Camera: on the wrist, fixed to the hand. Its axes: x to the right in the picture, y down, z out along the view.
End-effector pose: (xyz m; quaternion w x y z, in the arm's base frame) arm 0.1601 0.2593 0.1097 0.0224 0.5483 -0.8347 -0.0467
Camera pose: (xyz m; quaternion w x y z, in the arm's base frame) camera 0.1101 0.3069 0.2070 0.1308 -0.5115 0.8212 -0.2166
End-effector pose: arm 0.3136 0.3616 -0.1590 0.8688 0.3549 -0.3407 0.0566
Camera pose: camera 0.3187 0.4792 -0.1782 0.7244 0.5924 -0.3022 0.1815
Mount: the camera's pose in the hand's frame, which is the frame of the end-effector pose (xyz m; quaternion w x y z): -0.0251 0.0744 -0.0898 0.9528 0.3023 0.0151 0.0221
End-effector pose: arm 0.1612 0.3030 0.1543 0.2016 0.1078 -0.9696 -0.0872
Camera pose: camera 0.2075 0.3694 0.2419 0.1761 0.1435 -0.9496 0.2161
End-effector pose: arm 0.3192 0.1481 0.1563 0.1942 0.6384 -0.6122 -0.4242
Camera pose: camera 0.3460 0.1345 0.2717 0.0107 0.6599 -0.7227 -0.2052
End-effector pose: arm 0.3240 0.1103 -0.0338 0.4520 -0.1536 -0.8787 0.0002
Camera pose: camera 0.4291 0.1620 -0.0110 0.4904 -0.0291 -0.8270 0.2735
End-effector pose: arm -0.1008 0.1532 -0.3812 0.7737 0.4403 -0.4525 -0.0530
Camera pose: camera -0.0720 0.2673 -0.3616 0.6121 0.6442 -0.4452 0.1100
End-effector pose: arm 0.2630 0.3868 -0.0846 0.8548 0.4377 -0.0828 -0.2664
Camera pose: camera 0.3039 0.4986 -0.0775 0.6893 0.6776 -0.1562 -0.2033
